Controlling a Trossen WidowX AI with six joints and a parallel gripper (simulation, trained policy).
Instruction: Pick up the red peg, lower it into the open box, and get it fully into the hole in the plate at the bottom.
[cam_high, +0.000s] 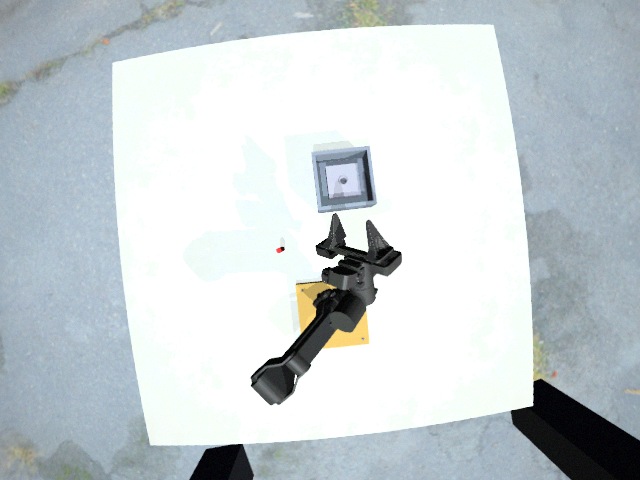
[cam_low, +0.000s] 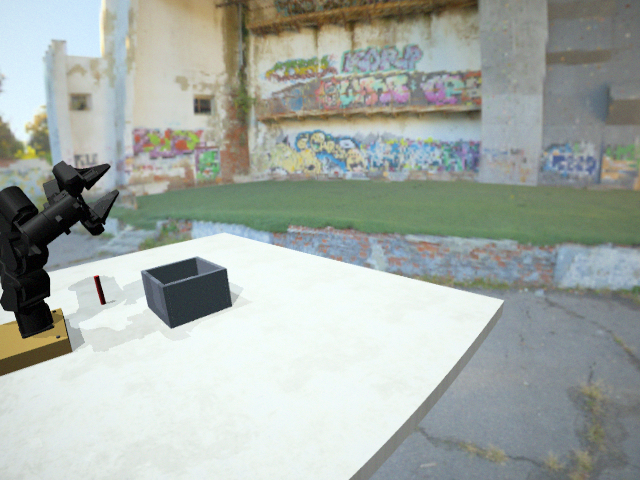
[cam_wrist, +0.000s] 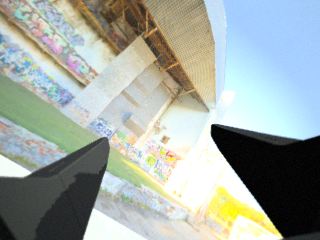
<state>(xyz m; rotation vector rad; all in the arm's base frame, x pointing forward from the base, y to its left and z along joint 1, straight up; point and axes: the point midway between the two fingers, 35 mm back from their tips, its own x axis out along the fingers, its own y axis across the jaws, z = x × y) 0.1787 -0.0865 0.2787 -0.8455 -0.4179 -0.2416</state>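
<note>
Now: the red peg 290 mm below my gripper tip, 180 mm to the left of it and 30 mm behind it. Also, from my gripper tip: plate (280 mm below, 120 mm ahead, 40 mm to the right); then grey box (300 mm below, 120 mm ahead, 40 mm to the right).
</note>
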